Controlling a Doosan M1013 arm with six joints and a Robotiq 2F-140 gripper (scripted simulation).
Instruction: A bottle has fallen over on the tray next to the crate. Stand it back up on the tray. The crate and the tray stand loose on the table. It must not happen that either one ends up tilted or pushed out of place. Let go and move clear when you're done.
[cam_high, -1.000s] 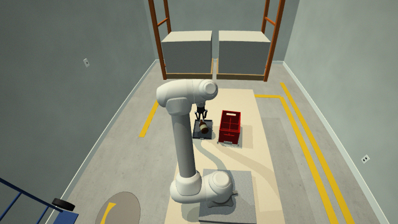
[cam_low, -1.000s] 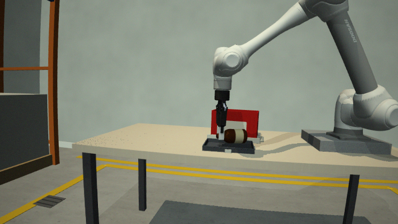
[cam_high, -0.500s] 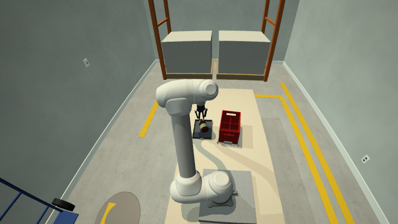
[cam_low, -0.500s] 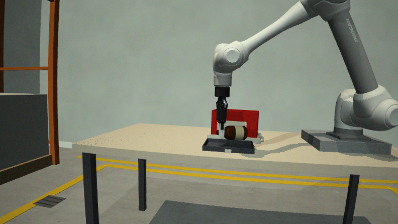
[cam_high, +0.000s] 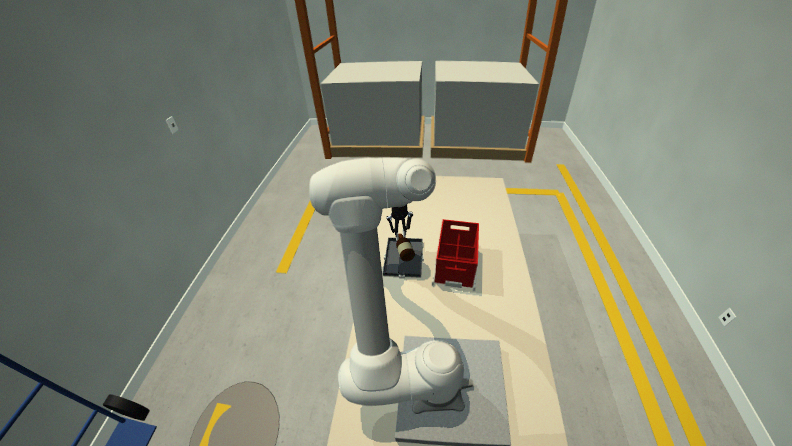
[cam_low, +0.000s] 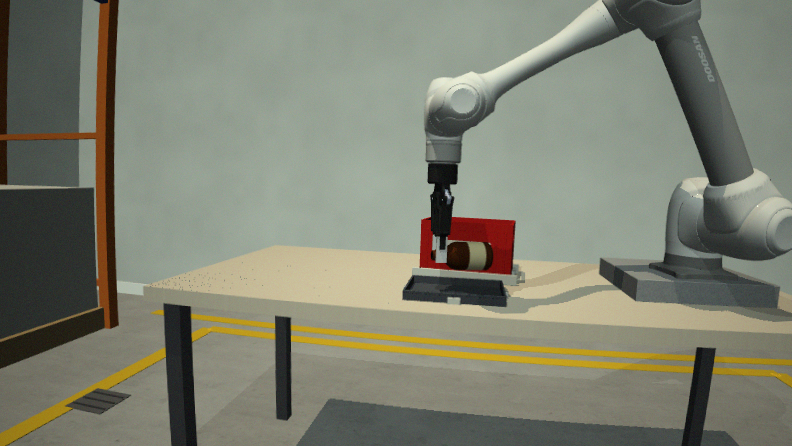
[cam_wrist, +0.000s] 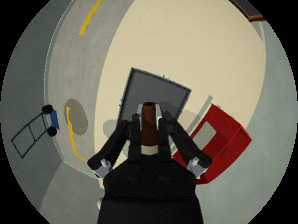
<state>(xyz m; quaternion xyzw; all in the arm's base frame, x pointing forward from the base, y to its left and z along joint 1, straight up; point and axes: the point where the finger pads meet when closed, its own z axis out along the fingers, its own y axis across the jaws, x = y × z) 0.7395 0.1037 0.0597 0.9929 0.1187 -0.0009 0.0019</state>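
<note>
The bottle is 60 mm behind my hand, 20 mm below it and 10 mm to the right of it. From my hand the other things lie so: tray (110 mm below, 50 mm behind, 10 mm to the right); then red crate (280 mm to the right, 110 mm behind, 40 mm below).
</note>
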